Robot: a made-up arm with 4 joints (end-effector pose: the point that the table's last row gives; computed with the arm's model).
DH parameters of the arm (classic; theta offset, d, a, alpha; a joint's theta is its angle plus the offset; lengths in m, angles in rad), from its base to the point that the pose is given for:
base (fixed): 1.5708 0.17 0 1.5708
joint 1: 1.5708 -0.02 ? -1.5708
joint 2: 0 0.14 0.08 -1.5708
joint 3: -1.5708 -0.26 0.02 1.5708
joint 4: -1.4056 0 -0.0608 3.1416
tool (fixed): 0.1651 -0.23 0 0
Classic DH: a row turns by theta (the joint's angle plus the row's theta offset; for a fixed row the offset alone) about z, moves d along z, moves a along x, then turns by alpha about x.
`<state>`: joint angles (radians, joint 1 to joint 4).
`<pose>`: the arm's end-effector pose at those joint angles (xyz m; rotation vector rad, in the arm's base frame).
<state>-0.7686 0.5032 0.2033 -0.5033</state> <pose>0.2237 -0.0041 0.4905 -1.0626 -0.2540 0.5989</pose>
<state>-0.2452 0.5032 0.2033 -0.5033</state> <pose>0.2237 -0.1638 0.4456 -0.5573 -0.3861 0.4947</pose>
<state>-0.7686 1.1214 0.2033 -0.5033</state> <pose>0.1916 0.0969 0.5950 -1.1417 -0.8864 0.7386</pose>
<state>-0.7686 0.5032 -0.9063 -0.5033</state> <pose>0.2026 0.1965 0.3498 0.0479 -0.3697 0.8716</pose>
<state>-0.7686 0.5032 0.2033 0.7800</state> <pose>0.2495 0.0435 0.4420 -0.6977 -0.8376 -0.5569</pose>
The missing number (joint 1, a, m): 0.25
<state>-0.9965 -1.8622 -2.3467 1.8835</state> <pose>0.1514 -0.0855 0.1142 -0.7302 -0.6517 2.1703</pose>
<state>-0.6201 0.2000 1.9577 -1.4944</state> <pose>0.1729 0.0473 0.7923 -2.0591 1.6159 0.3895</pose>
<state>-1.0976 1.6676 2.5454 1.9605</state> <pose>-0.2996 0.3249 0.6682 -0.2378 2.0547 0.3254</pose>
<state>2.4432 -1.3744 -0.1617 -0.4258</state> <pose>-0.1305 0.0912 0.0637 2.3482 0.3025 1.8168</pose>
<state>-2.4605 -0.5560 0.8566 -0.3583</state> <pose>0.1255 0.3257 0.2994 2.7707 -1.0929 0.6376</pose>
